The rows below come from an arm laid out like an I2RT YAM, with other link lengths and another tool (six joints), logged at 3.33 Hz.
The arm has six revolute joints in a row. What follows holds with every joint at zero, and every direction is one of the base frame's.
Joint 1 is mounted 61.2 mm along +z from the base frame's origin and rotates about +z.
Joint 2 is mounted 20 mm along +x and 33.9 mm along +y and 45.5 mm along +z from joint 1 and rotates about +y.
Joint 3 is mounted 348.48 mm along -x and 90.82 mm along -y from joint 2 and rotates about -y.
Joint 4 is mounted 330.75 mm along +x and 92.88 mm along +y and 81 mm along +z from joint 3 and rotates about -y.
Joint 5 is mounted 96.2 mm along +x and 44.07 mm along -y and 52.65 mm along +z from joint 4 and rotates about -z.
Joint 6 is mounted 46.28 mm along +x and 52.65 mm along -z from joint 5 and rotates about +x.
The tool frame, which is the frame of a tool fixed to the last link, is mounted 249 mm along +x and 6 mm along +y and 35 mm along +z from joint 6; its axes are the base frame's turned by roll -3.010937, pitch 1.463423 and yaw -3.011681 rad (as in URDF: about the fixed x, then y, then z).
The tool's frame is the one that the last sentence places.
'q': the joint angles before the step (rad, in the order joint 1, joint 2, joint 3, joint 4, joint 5, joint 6). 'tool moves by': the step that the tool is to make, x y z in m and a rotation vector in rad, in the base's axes. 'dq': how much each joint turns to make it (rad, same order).
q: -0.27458 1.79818 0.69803 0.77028 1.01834 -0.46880
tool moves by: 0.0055 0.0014 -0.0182 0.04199 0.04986 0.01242
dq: -0.00077 -0.00032 0.02915 -0.12077 -0.02213 0.03775
